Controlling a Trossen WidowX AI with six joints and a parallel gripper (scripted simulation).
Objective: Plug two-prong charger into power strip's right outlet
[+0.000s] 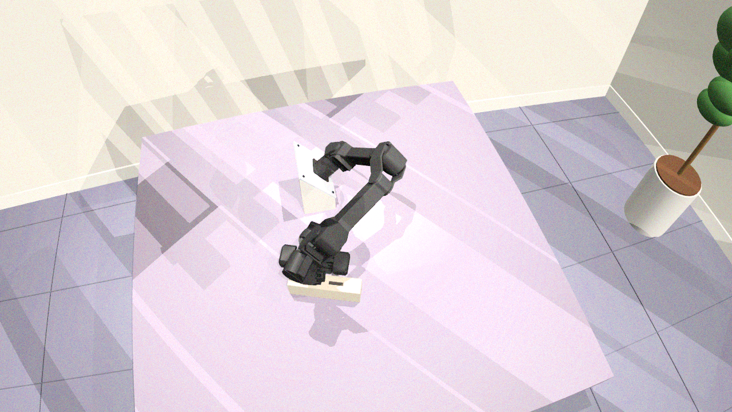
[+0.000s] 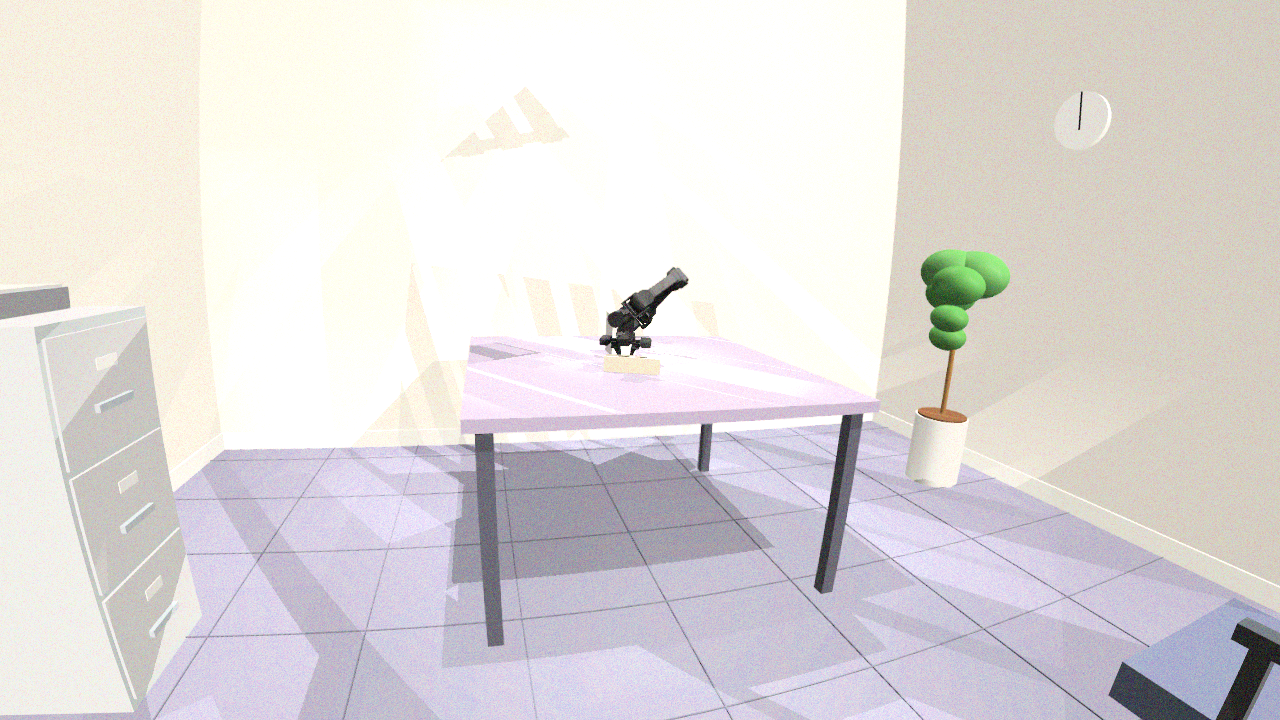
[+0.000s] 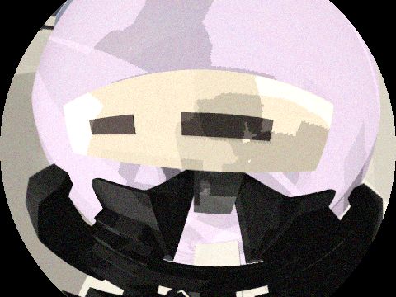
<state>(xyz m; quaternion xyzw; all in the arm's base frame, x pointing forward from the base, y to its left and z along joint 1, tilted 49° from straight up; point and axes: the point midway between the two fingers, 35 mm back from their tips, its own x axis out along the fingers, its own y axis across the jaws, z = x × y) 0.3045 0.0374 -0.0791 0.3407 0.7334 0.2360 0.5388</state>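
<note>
Now: the two-prong charger 2 cm ahead of my gripper tip and 1 cm above it.
</note>
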